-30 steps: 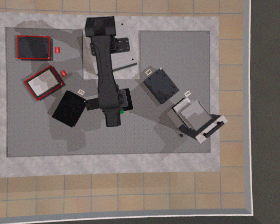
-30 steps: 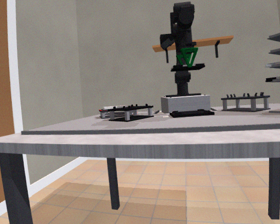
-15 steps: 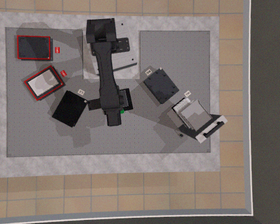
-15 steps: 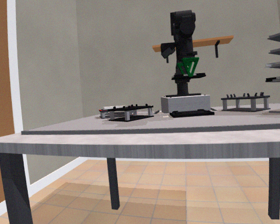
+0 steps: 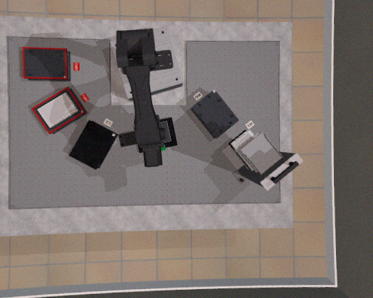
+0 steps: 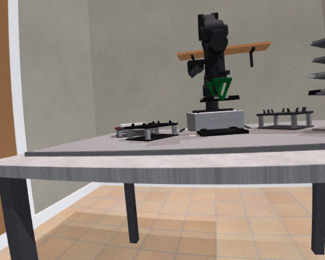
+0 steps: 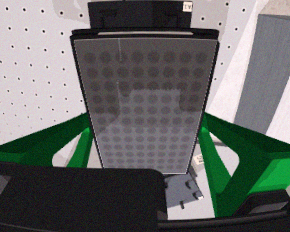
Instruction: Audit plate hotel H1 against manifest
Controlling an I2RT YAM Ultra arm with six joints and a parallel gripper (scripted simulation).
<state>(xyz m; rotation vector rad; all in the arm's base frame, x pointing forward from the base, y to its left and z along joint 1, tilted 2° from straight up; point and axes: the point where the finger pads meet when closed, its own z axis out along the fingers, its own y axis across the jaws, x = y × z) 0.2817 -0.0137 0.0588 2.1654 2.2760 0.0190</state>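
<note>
My hand is 12 cm above the recovery nest N6. From my hand the other things lie so: regrip nest RG (25 cm to the left, 7 cm below, 4 cm behind); then landing nest L1 (25 cm to the right, 8 cm below); then white plate (37 cm to the right, 15 cm behind, 8 cm below).
</note>
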